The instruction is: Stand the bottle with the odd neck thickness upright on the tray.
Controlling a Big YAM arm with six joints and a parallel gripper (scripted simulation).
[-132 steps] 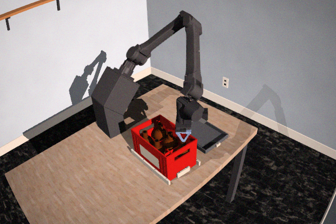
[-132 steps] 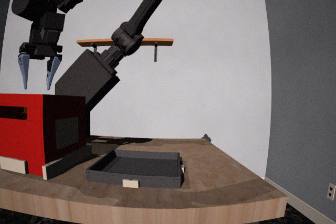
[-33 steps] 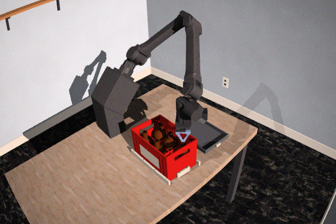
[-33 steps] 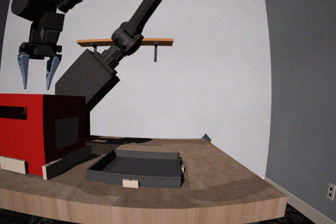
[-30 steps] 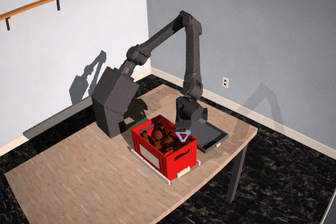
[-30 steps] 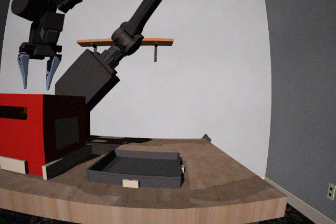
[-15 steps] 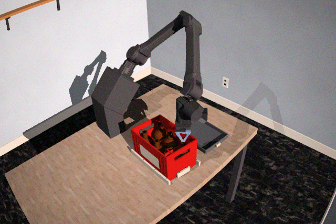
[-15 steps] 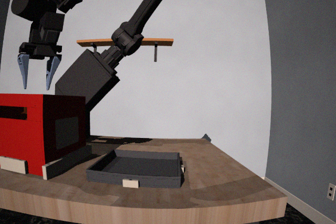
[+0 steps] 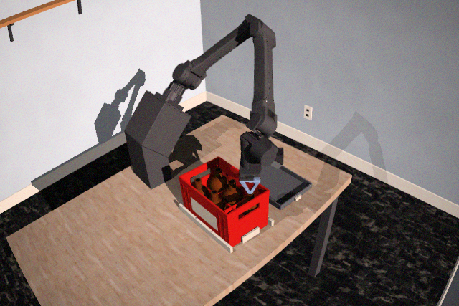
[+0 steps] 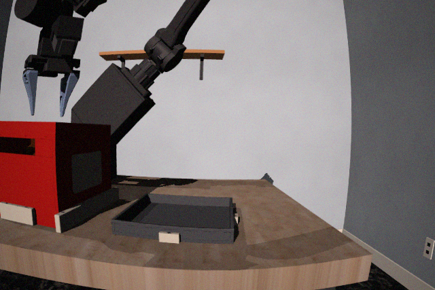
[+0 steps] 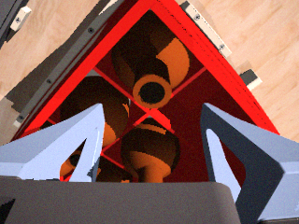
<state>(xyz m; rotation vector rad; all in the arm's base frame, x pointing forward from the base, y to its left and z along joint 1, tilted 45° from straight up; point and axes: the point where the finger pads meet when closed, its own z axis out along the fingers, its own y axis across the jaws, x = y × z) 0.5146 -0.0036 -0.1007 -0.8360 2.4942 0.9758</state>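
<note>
The red crate lies 10 cm behind my hand, 4 cm to the right of it and 11 cm below it. Also, from my hand: dark grey tray 8 cm behind, 24 cm to the left, 18 cm below.
</note>
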